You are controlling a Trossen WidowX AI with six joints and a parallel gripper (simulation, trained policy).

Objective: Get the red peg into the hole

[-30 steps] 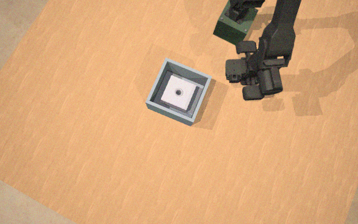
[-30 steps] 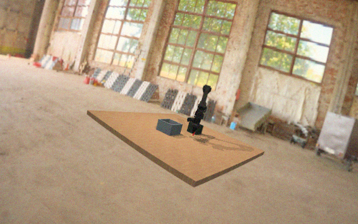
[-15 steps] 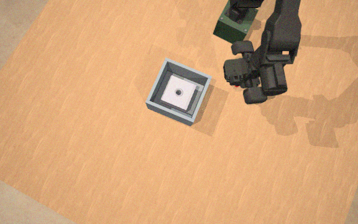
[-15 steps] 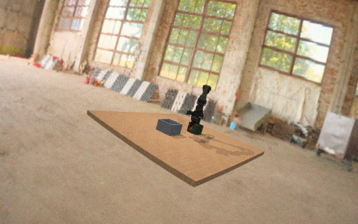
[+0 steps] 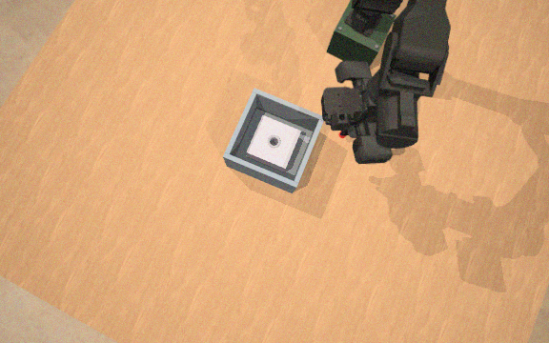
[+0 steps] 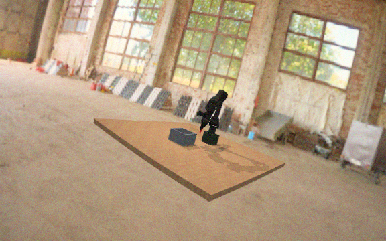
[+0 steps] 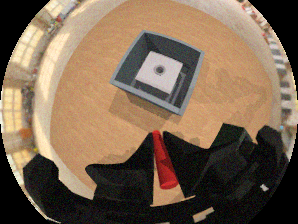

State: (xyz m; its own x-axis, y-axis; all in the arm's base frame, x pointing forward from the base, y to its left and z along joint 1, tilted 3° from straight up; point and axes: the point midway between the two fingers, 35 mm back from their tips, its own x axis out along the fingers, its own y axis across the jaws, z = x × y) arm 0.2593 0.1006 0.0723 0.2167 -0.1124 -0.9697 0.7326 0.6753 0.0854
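The plate is 70 mm ahead of my gripper tip, 100 mm to the right of it and 100 mm below it. Also, from my gripper tip: red peg: 10 mm behind, 10 mm to the left, 20 mm above; then grey box: 70 mm ahead, 100 mm to the right, 120 mm below.
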